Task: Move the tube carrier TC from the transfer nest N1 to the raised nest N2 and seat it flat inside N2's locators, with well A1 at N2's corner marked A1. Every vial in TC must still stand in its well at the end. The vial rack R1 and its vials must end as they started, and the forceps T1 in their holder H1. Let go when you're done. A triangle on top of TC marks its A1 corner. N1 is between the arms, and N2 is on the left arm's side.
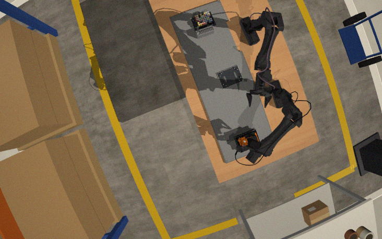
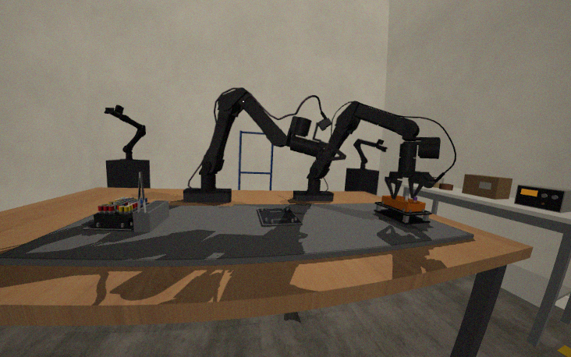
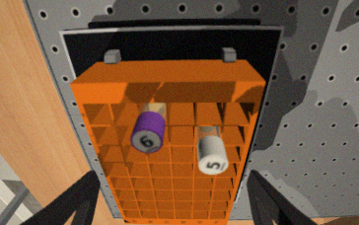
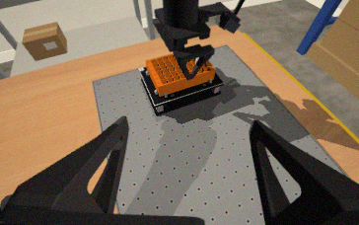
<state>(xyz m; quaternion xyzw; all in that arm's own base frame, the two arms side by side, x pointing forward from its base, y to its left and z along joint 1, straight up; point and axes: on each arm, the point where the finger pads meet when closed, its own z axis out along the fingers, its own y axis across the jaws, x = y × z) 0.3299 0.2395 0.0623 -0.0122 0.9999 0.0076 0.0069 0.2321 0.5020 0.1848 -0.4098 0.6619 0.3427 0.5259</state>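
Now: left hand 2 cm above the orange tube carrier TC. Also, from my left hand: black raised nest N2: 4 cm below; then dark transfer nest N1: 46 cm to the right, 8 cm below, 7 cm behind; then grey holder H1: 83 cm to the right, 6 cm below, 4 cm behind.
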